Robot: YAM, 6 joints.
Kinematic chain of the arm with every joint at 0, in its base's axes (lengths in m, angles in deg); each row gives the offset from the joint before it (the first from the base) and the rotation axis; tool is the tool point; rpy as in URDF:
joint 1: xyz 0 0 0.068 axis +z
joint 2: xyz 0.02 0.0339 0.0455 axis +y
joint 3: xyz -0.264 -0.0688 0 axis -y
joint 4: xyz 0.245 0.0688 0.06 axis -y
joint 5: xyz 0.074 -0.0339 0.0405 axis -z
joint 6: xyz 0.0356 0 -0.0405 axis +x
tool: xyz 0 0 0 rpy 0 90 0
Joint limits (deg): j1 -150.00..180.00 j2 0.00..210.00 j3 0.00..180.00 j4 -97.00..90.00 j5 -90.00..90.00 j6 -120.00..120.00
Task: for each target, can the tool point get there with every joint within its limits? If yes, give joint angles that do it. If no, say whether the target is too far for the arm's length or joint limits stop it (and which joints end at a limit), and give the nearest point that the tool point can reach.
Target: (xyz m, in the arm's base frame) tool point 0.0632 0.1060 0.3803
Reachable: yes | joints 45.06 36.39 32.28 51.04 -57.83 -3.78
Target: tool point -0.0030 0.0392 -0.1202
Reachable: yes | joints 40.47 184.28 36.08 -9.70 -63.06 20.08
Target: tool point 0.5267 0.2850 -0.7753
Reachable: no: too far | nearest point 0.3523 0.1906 -0.3469 | short by 0.472 m
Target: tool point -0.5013 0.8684 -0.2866
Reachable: no: too far | nearest point -0.2998 0.5193 -0.1225 | short by 0.435 m
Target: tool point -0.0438 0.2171 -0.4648
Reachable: no: joint limits stop it (at a limit: joint 2) | nearest point -0.0448 0.2222 -0.3797 | short by 0.085 m
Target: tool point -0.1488 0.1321 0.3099
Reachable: yes | joints 129.79 50.44 37.80 5.22 -56.91 -21.02
